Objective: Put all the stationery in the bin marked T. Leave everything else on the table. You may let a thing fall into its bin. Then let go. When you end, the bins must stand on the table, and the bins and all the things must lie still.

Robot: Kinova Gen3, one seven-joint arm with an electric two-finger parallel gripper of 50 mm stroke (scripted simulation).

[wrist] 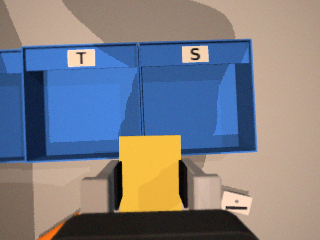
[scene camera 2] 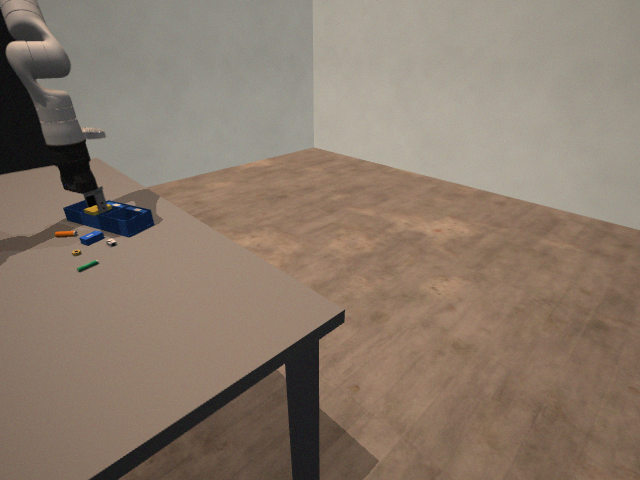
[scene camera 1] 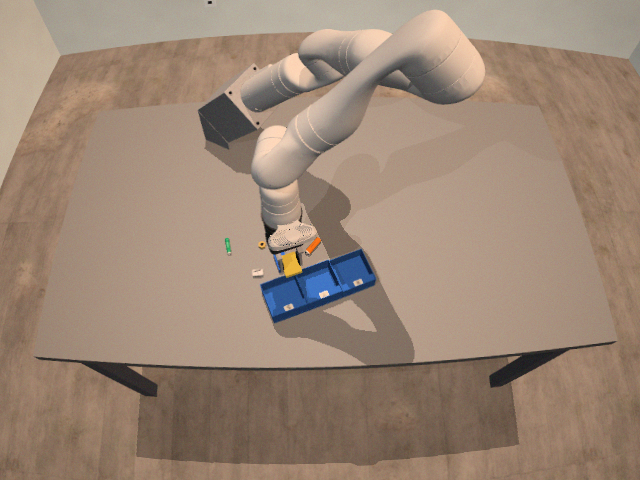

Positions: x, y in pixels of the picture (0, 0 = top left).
Labels:
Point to a yellow pad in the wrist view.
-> At 150, 174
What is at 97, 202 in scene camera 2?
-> My gripper.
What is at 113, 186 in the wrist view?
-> My gripper.

